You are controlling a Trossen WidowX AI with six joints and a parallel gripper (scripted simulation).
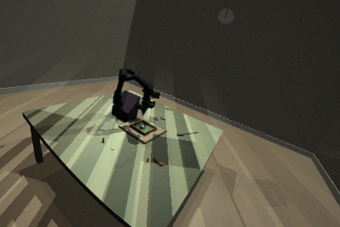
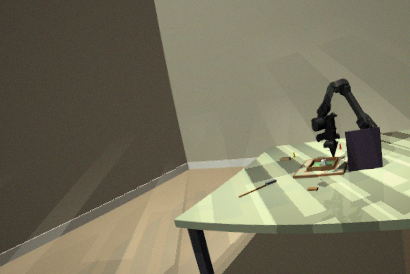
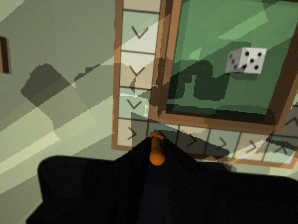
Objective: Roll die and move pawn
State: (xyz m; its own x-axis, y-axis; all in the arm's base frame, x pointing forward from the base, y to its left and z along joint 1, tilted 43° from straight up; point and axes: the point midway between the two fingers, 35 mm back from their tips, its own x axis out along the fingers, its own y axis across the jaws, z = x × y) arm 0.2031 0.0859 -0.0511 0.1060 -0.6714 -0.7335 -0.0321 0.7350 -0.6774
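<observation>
The green dice tray is 9 cm ahead of my gripper tip, 8 cm to the right of it and 8 cm below it. Round my gripper tip: white die 9 cm ahead, 9 cm to the right, 6 cm below; orange pawn 1 cm above; red piece 5 cm ahead, 44 cm to the right, 7 cm below.
</observation>
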